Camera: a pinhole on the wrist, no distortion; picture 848 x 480 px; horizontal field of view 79.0 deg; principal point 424.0 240.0 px. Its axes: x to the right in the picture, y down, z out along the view. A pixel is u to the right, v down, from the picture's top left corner.
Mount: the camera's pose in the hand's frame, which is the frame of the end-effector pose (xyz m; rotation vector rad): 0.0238 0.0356 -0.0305 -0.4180 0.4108 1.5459
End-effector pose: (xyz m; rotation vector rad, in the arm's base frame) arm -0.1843 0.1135 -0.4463 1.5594 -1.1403 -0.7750
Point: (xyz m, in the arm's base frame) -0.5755 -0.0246 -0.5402
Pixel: 113 288
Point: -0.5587 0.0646 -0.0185
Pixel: 738 320
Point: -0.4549 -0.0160 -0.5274
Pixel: 60 243
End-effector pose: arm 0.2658 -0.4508 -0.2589 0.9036 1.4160 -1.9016
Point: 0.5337 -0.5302 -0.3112
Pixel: outside the picture
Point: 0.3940 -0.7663 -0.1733
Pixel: 302 465
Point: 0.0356 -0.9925 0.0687
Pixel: outside the picture
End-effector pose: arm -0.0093 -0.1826 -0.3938 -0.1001 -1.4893 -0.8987
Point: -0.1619 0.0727 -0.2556
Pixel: 331 225
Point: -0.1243 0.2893 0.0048
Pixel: 530 119
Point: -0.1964 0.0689 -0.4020
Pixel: 182 436
